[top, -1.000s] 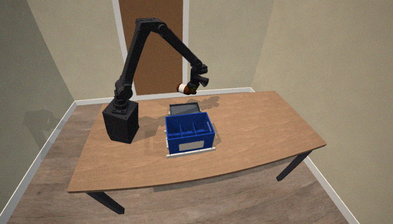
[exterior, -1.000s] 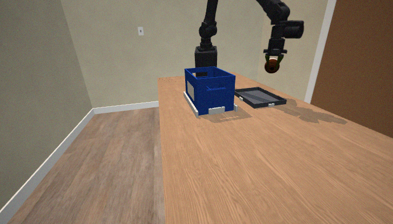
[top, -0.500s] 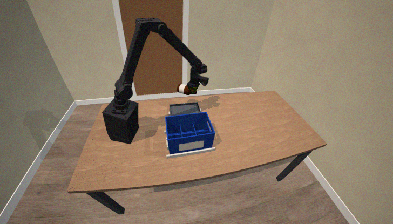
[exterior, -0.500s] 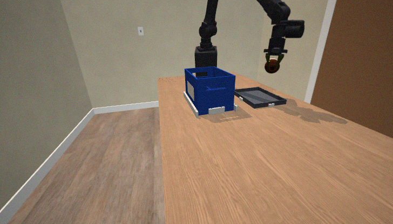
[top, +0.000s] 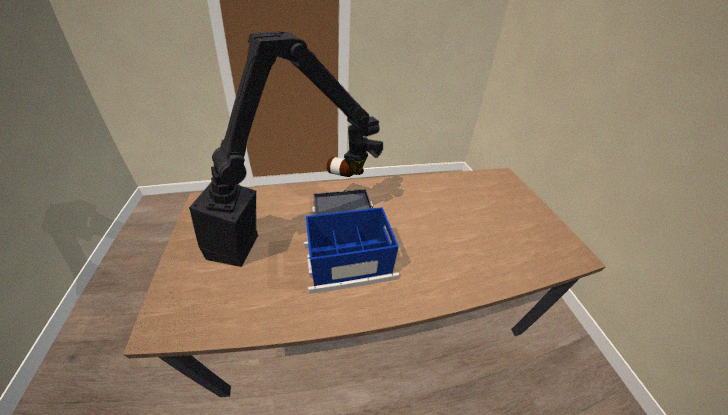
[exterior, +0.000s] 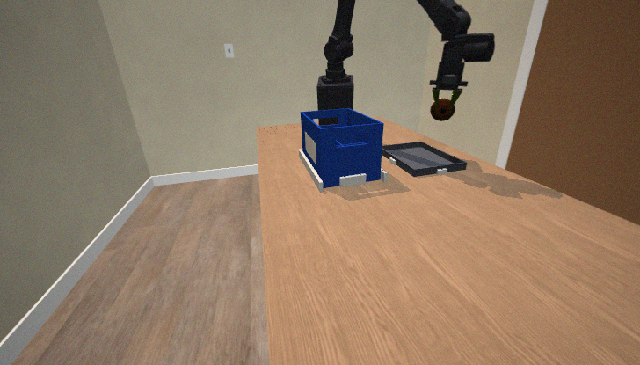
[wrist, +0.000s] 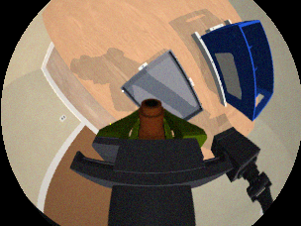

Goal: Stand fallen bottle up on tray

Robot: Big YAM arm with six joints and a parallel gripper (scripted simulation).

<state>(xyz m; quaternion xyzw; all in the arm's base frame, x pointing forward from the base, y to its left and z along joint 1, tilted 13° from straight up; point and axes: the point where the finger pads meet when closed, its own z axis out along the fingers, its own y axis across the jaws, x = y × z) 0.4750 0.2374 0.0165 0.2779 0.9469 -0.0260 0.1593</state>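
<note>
The brown bottle lies 40 mm behind my hand and 30 mm to the left of it. From my hand the other things lie so: dark grey tray (60 mm behind, 30 mm to the right, 170 mm below); then blue crate (60 mm behind, 330 mm to the right, 100 mm below).
</note>
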